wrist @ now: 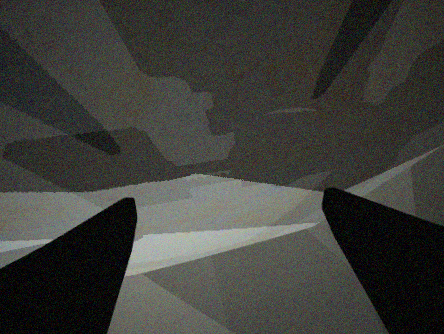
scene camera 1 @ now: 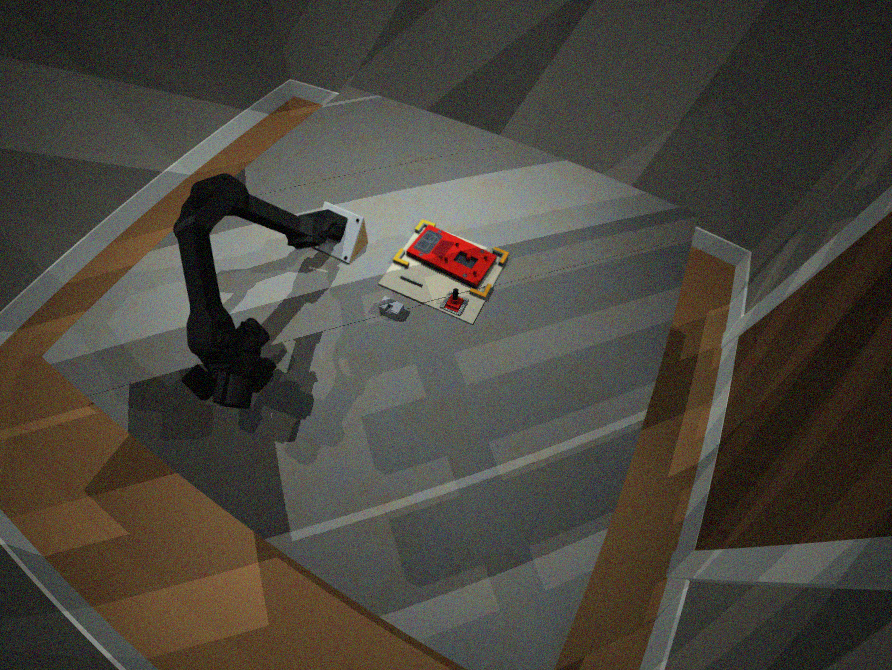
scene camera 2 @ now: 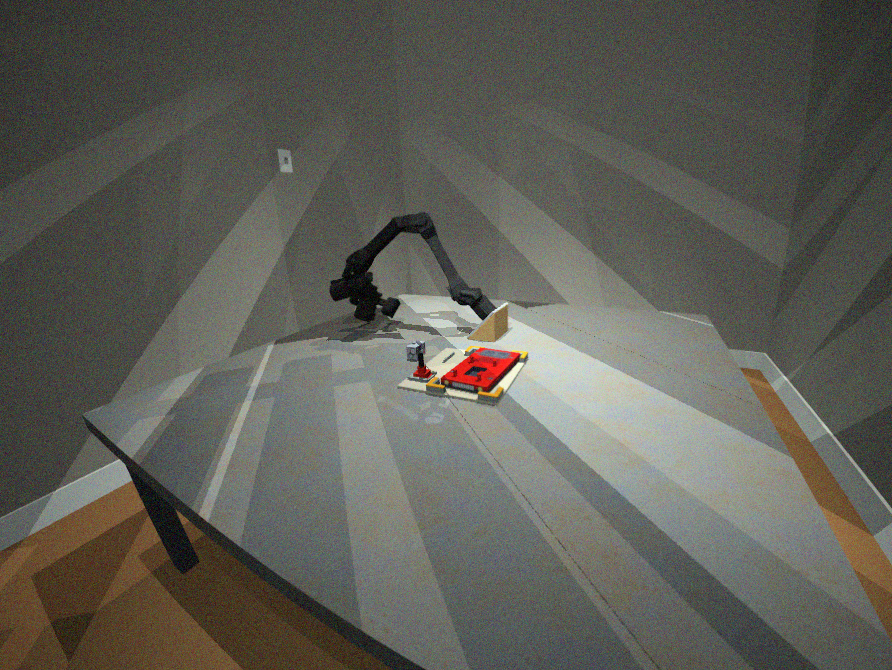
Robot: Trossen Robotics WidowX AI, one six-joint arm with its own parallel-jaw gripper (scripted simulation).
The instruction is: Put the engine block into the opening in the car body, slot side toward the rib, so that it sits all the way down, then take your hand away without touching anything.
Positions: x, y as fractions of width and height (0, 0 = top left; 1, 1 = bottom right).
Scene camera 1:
my gripper: 0.24, 0.54
beige board: 0.46, 0.42
